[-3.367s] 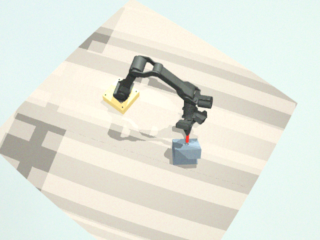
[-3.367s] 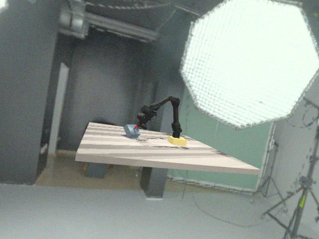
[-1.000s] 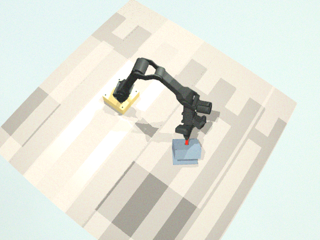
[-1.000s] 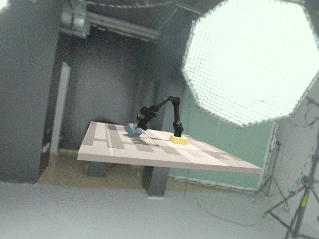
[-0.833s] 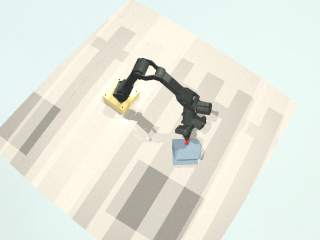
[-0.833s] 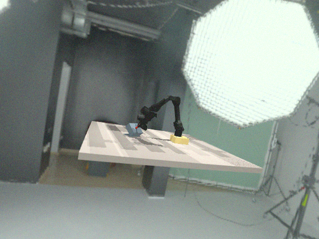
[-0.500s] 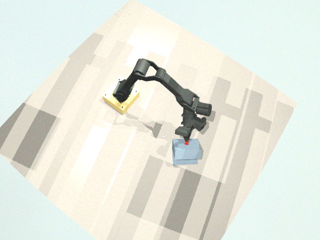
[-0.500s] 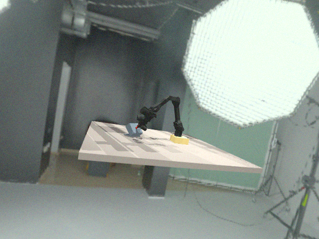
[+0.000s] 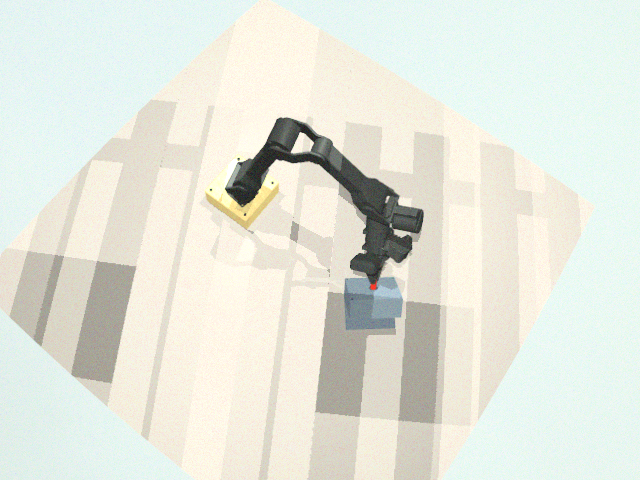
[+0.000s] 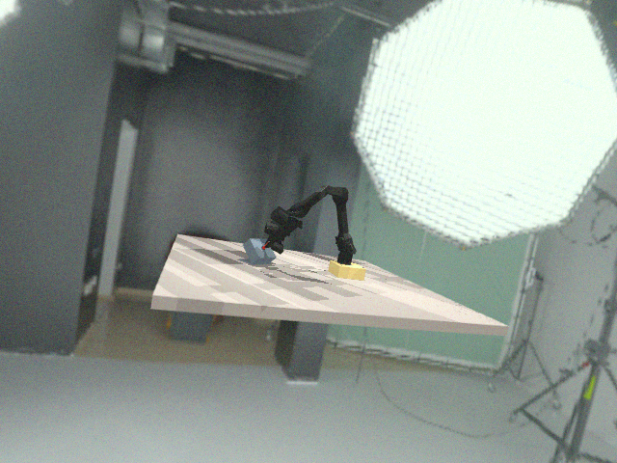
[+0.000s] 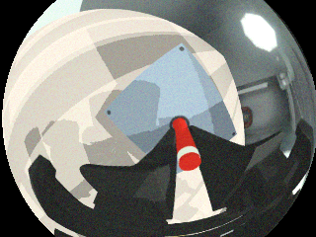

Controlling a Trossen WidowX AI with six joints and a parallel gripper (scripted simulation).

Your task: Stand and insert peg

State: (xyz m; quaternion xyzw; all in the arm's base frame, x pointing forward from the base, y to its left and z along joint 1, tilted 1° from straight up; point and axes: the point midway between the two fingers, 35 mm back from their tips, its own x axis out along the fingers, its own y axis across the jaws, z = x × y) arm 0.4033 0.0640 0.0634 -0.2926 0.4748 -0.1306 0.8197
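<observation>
The red peg is 1 cm to the left of my gripper tip, 1 cm behind it and 1 cm above it. Also, from my gripper tip: sloped panel (3 cm below, 2 cm to the right, 2 cm ahead).
</observation>
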